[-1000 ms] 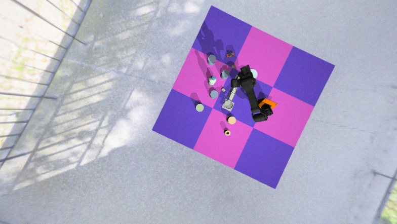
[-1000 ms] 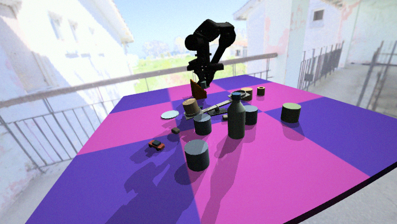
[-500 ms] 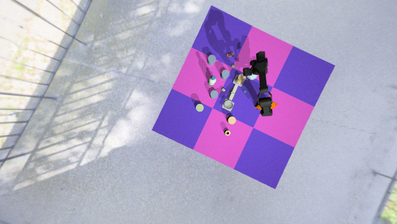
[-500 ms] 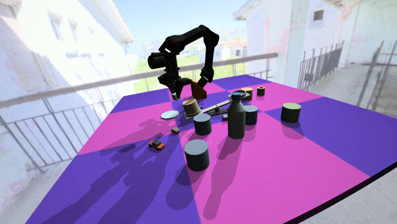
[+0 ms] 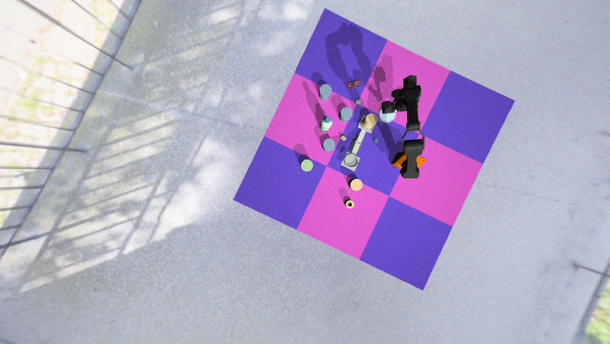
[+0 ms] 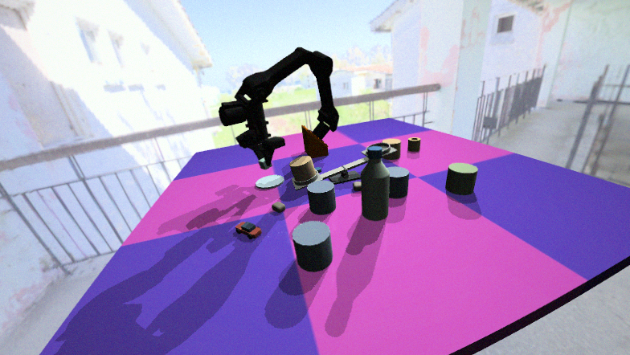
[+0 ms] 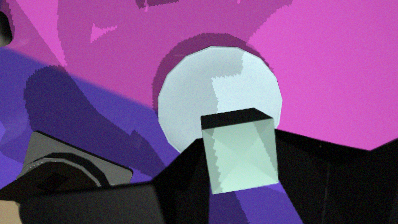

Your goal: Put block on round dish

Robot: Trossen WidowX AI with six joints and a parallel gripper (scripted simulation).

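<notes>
Now: the pale round dish 60 mm below my gripper tip. Also, from my gripper tip: tan cup: 90 mm ahead, 90 mm to the left, 10 mm below; then teal block: 10 mm above; then toy car: 260 mm ahead, 80 mm to the right, 50 mm below.
</notes>
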